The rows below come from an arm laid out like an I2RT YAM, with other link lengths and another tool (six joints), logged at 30 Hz.
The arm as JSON. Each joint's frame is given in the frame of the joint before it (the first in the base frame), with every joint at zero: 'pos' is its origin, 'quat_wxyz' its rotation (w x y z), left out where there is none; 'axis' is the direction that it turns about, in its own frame. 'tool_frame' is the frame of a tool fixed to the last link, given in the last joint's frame.
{
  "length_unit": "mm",
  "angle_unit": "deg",
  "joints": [
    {
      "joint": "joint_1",
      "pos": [
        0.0,
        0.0,
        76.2
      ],
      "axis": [
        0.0,
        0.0,
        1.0
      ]
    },
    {
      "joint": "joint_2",
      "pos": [
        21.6,
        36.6,
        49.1
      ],
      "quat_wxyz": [
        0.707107,
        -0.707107,
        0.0,
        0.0
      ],
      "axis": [
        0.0,
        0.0,
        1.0
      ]
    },
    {
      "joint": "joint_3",
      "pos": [
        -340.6,
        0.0,
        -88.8
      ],
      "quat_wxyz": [
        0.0,
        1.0,
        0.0,
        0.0
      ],
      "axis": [
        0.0,
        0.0,
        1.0
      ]
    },
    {
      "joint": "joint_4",
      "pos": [
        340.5,
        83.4,
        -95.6
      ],
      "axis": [
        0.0,
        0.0,
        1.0
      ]
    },
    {
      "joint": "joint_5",
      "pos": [
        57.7,
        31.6,
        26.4
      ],
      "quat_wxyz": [
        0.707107,
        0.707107,
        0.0,
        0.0
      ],
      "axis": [
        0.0,
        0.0,
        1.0
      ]
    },
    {
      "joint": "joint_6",
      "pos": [
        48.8,
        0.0,
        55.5
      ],
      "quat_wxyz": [
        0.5,
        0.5,
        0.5,
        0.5
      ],
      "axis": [
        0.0,
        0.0,
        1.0
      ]
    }
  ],
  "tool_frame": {
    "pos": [
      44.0,
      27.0,
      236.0
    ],
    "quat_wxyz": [
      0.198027,
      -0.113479,
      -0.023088,
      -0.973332
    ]
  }
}
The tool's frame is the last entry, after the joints.
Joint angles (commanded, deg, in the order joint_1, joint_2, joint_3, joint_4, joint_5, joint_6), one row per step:
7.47 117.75 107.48 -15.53 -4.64 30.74
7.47 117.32 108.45 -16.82 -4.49 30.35
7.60 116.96 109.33 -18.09 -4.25 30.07
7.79 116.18 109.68 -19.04 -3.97 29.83
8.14 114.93 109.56 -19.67 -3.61 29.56
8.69 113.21 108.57 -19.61 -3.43 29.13
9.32 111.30 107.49 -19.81 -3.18 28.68
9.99 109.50 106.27 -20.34 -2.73 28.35
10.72 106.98 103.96 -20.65 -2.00 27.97
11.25 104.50 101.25 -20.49 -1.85 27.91
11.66 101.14 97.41 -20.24 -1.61 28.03
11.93 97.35 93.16 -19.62 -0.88 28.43
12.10 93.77 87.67 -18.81 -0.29 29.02
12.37 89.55 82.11 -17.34 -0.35 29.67
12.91 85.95 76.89 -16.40 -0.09 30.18
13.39 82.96 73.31 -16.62 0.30 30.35
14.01 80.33 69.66 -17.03 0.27 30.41
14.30 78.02 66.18 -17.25 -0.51 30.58
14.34 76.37 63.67 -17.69 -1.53 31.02
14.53 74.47 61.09 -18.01 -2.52 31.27
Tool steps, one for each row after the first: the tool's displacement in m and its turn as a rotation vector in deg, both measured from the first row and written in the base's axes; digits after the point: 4 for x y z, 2 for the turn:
-0.0022 -0.0014 0.0104 -0.39 -0.19 0.03
-0.0050 -0.0013 0.0189 -0.75 -0.23 0.07
-0.0094 -0.0008 0.0288 -1.05 -0.47 0.11
-0.0156 0.0012 0.0414 -1.38 -1.04 0.24
-0.0236 0.0064 0.0541 -1.71 -1.92 0.80
-0.0338 0.0119 0.0667 -2.11 -2.66 1.38
-0.0453 0.0166 0.0744 -2.57 -2.81 1.78
-0.0610 0.0195 0.0800 -3.21 -2.83 2.01
-0.0761 0.0228 0.0824 -3.32 -2.80 2.43
-0.0964 0.0229 0.0827 -3.35 -2.57 2.58
-0.1174 0.0185 0.0843 -3.27 -2.69 2.01
-0.1404 0.0132 0.0692 -3.20 -1.53 1.43
-0.1644 0.0120 0.0622 -2.57 -1.53 1.48
-0.1880 0.0120 0.0480 -2.37 -0.79 1.58
-0.2088 0.0106 0.0388 -2.56 -0.01 1.65
-0.2301 0.0122 0.0234 -2.81 1.39 2.30
-0.2496 0.0144 0.0069 -2.63 2.84 3.24
-0.2651 0.0165 -0.0068 -2.07 4.29 3.99
-0.2812 0.0195 -0.0185 -1.61 5.42 4.94

